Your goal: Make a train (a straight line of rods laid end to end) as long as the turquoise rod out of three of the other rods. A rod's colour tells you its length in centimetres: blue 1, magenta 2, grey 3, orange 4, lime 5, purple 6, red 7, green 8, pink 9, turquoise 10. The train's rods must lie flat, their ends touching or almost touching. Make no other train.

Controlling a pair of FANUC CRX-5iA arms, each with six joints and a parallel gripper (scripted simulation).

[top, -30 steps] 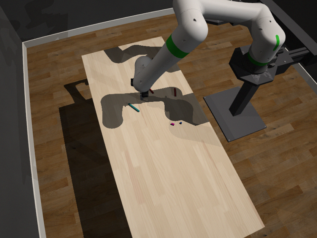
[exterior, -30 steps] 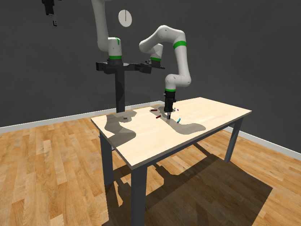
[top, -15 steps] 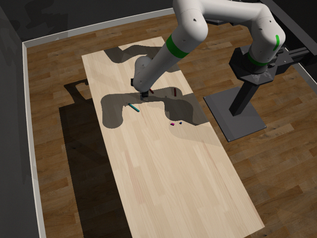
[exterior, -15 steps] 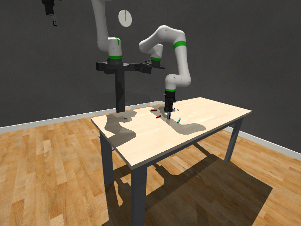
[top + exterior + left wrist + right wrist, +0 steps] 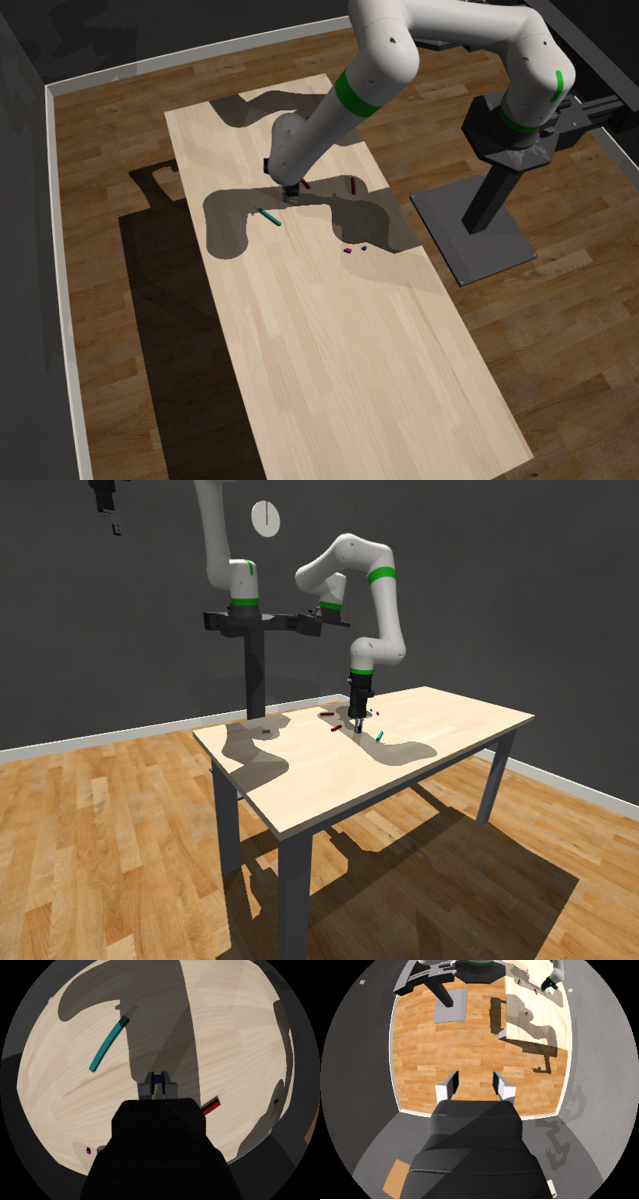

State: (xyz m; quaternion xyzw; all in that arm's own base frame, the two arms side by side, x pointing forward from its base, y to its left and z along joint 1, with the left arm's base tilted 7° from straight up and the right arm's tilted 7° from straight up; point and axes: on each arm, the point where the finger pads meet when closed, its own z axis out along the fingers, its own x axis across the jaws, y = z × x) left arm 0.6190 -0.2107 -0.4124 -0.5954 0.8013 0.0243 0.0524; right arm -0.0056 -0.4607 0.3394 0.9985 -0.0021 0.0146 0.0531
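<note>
Now: left hand 26 cm to the right of the magenta rod, 14 cm past it and 2 cm above it. The rest, counted from my left hand: turquoise rod (8 cm ahead, 6 cm to the left, 2 cm below); grey rod (35 cm to the right, 19 cm behind, 2 cm below).
</note>
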